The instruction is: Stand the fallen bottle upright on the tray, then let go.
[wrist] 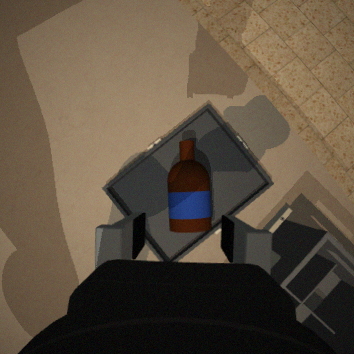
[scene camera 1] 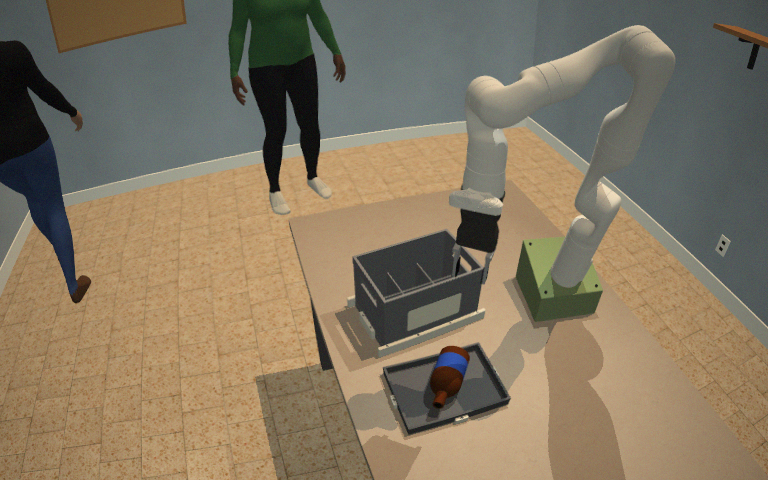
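A brown bottle with a blue label lies on its side in the dark grey tray. In the scene view its neck points toward the front; in the wrist view the neck points up the picture, away from the gripper, and the base is nearest the fingers. My gripper is open and empty. It hangs above the table beside the crate's right end, behind the tray, and does not touch the bottle. In the wrist view the bottle's base shows between and beyond the two fingertips.
A dark grey crate with thin dividers stands behind the tray, within pale rails, close to the gripper. The arm's green base block stands to the right. The table's left edge runs near the tray. Two people stand on the floor beyond the table.
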